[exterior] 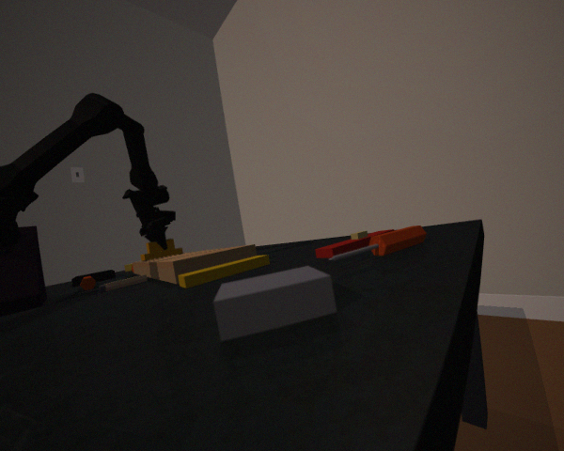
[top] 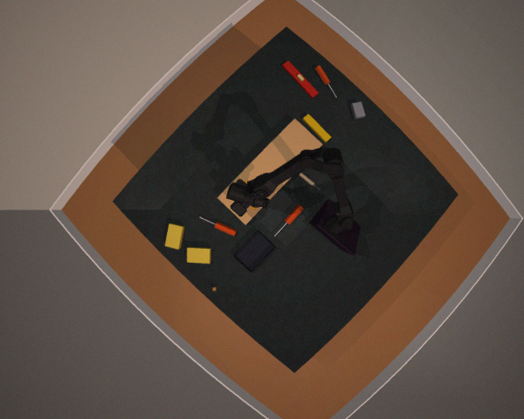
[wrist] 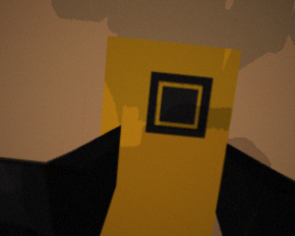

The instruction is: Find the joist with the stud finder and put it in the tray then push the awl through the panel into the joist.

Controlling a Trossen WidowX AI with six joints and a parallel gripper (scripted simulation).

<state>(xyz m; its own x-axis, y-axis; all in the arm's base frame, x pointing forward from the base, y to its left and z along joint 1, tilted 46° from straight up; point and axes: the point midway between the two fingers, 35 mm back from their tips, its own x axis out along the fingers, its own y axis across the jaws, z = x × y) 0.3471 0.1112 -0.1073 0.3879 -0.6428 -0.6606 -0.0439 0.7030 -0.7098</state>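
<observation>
The dark tray is 21 cm behind my gripper tip, 17 cm to the left of it and 5 cm below it. Round my gripper tip: awl (25 cm to the right, 17 cm behind, 6 cm below); then yellow stud finder (2 cm above); then stud finder light (3 cm above, 2 cm ahead).
</observation>
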